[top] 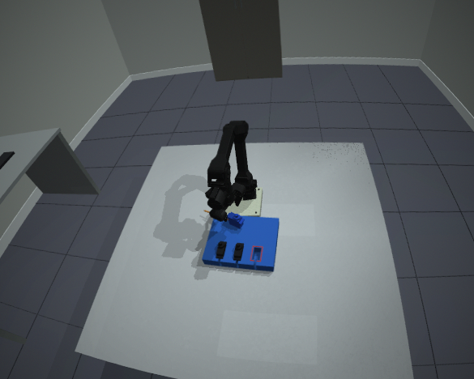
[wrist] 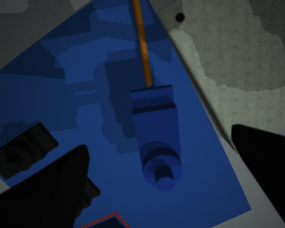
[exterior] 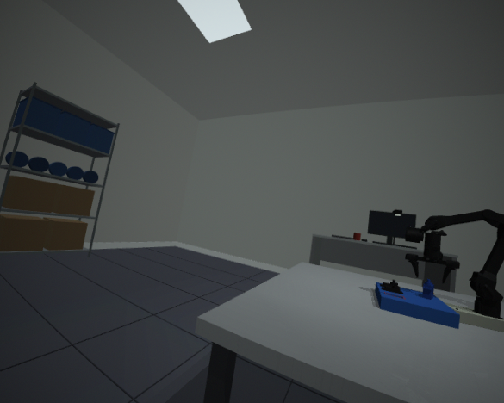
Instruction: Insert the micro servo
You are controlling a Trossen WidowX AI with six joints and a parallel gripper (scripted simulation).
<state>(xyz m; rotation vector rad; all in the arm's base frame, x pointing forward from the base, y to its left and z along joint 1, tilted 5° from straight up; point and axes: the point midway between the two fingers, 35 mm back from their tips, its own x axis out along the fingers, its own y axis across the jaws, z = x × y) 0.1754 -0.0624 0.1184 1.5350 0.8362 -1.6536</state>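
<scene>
Now: gripper tip 4 cm short of the blue deck, 4 cm to the right of it and 10 cm above it.
</scene>
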